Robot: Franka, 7 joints.
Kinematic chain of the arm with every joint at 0, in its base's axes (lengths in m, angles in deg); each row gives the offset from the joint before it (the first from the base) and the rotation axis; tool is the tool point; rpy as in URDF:
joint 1: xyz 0 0 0.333 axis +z
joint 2: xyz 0 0 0 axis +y
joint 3: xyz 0 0 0.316 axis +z
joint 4: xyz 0.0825 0 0 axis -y
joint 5: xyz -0.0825 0 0.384 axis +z
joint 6: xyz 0 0 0 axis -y
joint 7: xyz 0.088 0 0 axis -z
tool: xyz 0 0 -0.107 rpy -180 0 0
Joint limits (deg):
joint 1: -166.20..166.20
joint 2: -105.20..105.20
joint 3: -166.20..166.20
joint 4: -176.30..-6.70
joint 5: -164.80..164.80
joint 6: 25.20..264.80
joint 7: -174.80..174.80
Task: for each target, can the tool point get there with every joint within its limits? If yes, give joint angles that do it. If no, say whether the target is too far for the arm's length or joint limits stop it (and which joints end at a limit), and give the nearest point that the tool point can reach.
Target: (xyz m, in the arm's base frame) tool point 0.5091 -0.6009 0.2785
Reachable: yes | joints -37.12 55.53 -12.53 -63.82 100.59 168.47 -61.70
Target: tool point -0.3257 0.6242 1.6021
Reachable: no: too far | nearest point -0.1925 0.3690 1.0832 | short by 0.593 m
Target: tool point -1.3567 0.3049 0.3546
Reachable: no: too far | nearest point -0.8369 0.1881 0.3463 | short by 0.533 m
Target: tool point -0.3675 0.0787 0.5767
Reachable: yes | joints 73.17 57.12 122.39 -152.52 5.81 245.29 90.71
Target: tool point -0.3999 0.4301 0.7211
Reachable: yes | joints 13.41 -41.02 92.01 -95.59 23.53 220.29 10.11
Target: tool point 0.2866 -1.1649 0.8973
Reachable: no: too far | nearest point 0.1855 -0.7538 0.6982 | short by 0.468 m
